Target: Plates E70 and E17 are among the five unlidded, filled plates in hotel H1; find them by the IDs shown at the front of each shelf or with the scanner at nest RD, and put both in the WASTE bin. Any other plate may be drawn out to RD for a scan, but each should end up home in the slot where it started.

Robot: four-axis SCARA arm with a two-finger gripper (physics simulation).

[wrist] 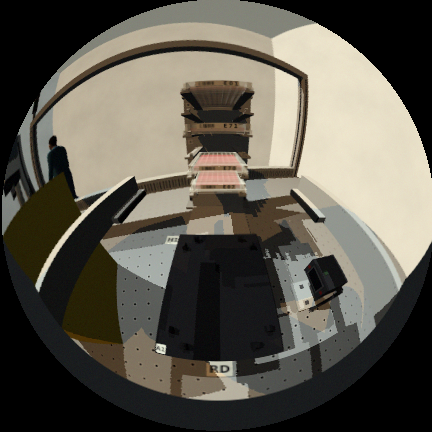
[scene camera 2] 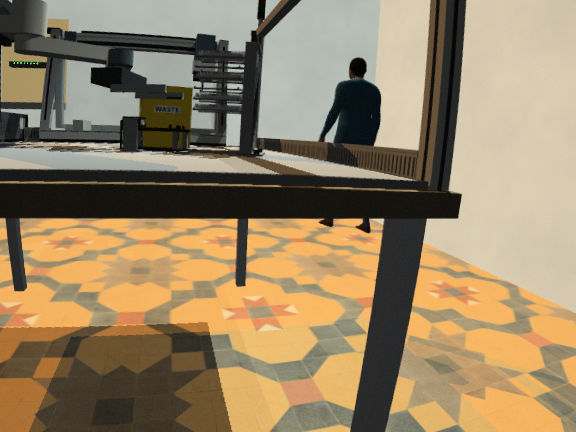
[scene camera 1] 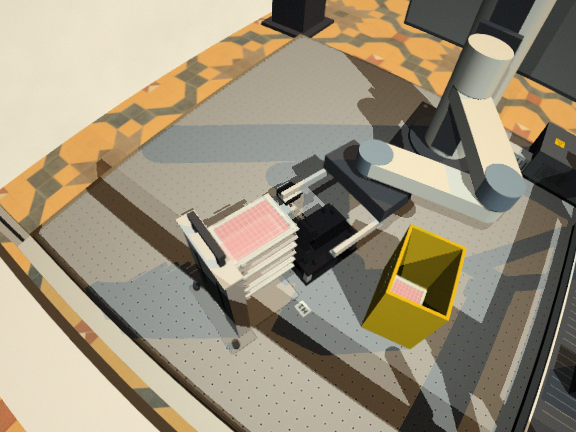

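Pixels of known places: gripper, fingertip midpoint: [wrist: 217,180] [scene camera 2: 175,92] [scene camera 1: 306,224]; arm's base, link origin: [scene camera 1: 445,146].
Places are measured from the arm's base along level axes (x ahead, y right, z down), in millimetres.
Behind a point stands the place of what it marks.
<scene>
Hotel H1 [scene camera 1: 232,278] {x 839, y 130, z -299 mm} [scene camera 2: 248,100] {x 802, y 261, z -151 mm} [wrist: 230,144] {x 798, y 218, z -184 mm} holds several plates. In the wrist view the top plate [wrist: 217,84] {x 685, y 155, z -274 mm} [scene camera 1: 255,227] {x 740, y 168, z -277 mm} reads E61 and a lower plate [wrist: 217,127] {x 684, y 155, z -218 mm} reads E71, with a bare shelf between them. Two pink-filled plates [wrist: 217,160] {x 713, y 163, z -168 mm} [wrist: 217,179] {x 703, y 160, z -140 mm} sit below; I cannot read their IDs surely. My gripper [scene camera 1: 308,224] {x 621, y 136, z -171 mm} [scene camera 2: 175,92] {x 621, y 136, z -171 mm} [wrist: 217,180] {x 621, y 136, z -171 mm} is open and empty, high over the black nest RD [scene camera 1: 325,227] {x 545, y 125, z -73 mm} [wrist: 240,300] {x 550, y 139, z -73 mm}, facing the hotel. The yellow WASTE bin [scene camera 1: 400,325] {x 665, y -126, z -110 mm} [scene camera 2: 165,122] {x 593, y -51, z -94 mm} [wrist: 95,300] {x 573, y -47, z -67 mm} has a pink plate [scene camera 1: 407,290] {x 546, y -110, z -33 mm} inside, its ID hidden.
A small black scanner [scene camera 1: 289,192] [wrist: 327,277] {x 521, y 234, z -96 mm} stands beside the nest. The H1 label [scene camera 1: 302,308] {x 718, y 63, z -13 mm} [wrist: 172,240] {x 715, y 62, z -13 mm} lies in front of the hotel. A black box [scene camera 1: 550,160] {x -35, y -292, z -115 mm} stands near the arm's base. A person [scene camera 2: 357,105] [wrist: 60,160] is beyond the table's railing.
</scene>
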